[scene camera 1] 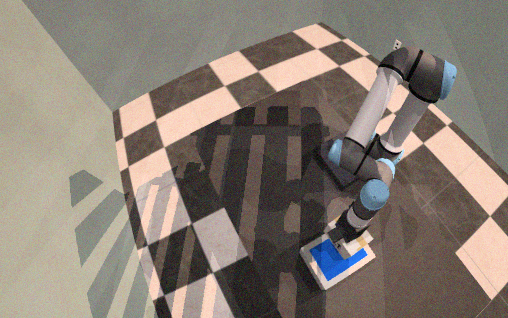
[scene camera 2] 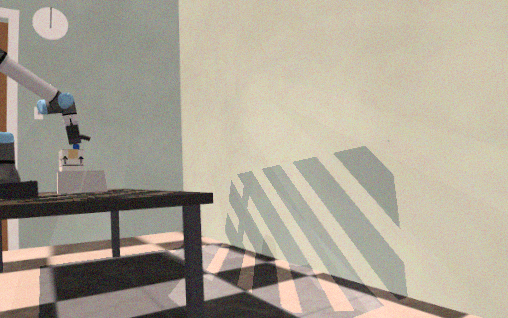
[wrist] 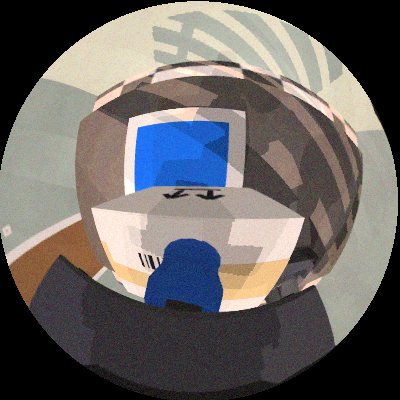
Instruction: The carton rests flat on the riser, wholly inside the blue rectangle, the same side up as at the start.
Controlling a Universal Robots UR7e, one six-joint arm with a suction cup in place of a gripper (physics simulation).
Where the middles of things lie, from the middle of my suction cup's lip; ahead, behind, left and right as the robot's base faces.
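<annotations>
Carton (wrist: 254, 235): 70 mm below my suction cup, 20 mm behind, 10 mm to the left. Riser (scene camera 1: 328, 267), also from my suction cup: 30 mm ahead, 50 mm to the left, 190 mm below.
</annotations>
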